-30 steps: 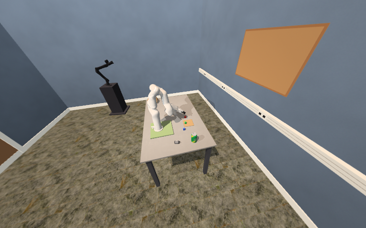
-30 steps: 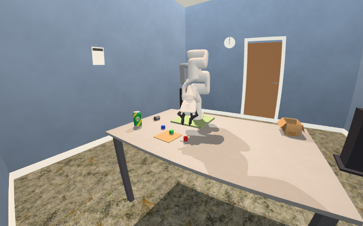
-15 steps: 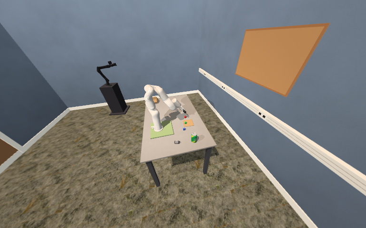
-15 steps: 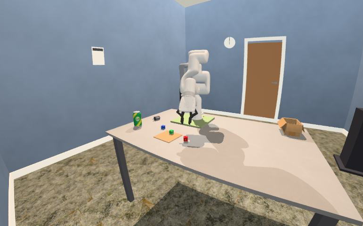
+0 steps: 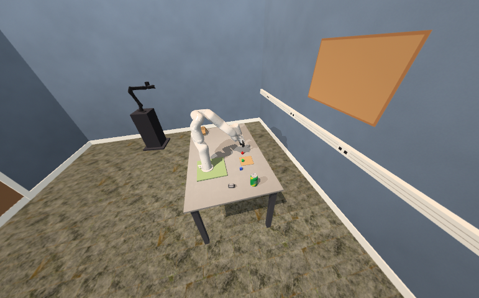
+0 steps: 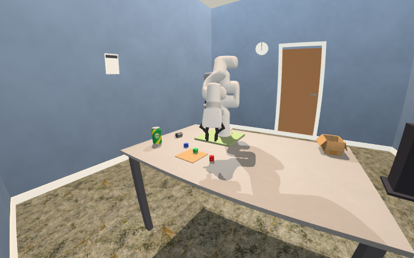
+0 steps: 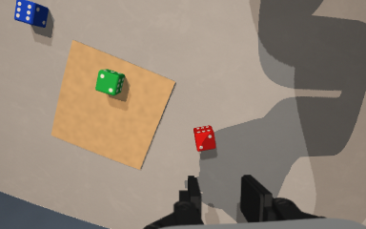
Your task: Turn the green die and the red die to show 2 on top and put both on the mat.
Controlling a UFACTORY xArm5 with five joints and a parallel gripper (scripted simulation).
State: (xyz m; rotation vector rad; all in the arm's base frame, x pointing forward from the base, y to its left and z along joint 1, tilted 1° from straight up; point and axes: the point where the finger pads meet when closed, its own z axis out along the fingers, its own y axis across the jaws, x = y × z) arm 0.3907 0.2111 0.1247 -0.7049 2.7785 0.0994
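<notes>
Now: the red die 12 cm below my hand. From my hand the other things lie so: blue die (4 cm behind, 26 cm to the right, 12 cm below); then green die (1 cm behind, 14 cm to the right, 12 cm below); then mat (3 cm ahead, 13 cm to the right, 13 cm below).
</notes>
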